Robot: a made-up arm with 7 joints.
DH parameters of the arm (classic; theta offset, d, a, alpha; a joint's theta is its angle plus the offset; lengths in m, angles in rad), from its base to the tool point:
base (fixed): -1.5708 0.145 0 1.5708
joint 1: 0 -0.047 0.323 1.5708
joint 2: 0 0.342 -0.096 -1.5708
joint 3: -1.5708 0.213 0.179 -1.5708
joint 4: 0 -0.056 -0.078 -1.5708
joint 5: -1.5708 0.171 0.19 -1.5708
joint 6: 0 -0.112 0.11 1.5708
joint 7: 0 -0.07 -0.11 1.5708
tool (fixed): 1.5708 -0.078 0 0
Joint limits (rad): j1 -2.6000..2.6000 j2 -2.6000..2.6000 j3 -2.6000..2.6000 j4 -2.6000..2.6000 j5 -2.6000..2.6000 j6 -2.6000..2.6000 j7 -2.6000..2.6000
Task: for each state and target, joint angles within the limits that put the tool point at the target. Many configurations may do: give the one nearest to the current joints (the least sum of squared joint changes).
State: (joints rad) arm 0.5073 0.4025 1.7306 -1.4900 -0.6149 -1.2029 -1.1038
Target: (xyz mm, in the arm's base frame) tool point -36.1 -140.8 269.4
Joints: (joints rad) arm 0.1984 0.4837 2.5659 -1.5851 -0.0329 -0.7915 -0.7637
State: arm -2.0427 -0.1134 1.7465 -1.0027 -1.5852 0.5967 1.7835
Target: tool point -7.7 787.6 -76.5
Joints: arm -1.9352 -0.0038 1.7619 -1.1562 -2.0696 0.6336 1.8096
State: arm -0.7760 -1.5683 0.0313 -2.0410 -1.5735 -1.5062 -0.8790
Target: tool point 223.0 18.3 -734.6
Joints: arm -0.4052 -1.5514 0.4757 -1.9660 -1.3462 -1.4809 -0.8303
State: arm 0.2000 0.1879 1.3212 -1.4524 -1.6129 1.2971 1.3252
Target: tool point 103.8 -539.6 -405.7
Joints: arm 0.1647 -0.0512 1.3269 -1.4182 -1.3517 1.3084 1.3749
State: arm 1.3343 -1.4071 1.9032 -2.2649 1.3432 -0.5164 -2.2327
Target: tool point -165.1 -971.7 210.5
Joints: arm 0.4811 -1.2771 1.8352 -2.4320 1.7311 -0.4447 -2.1525
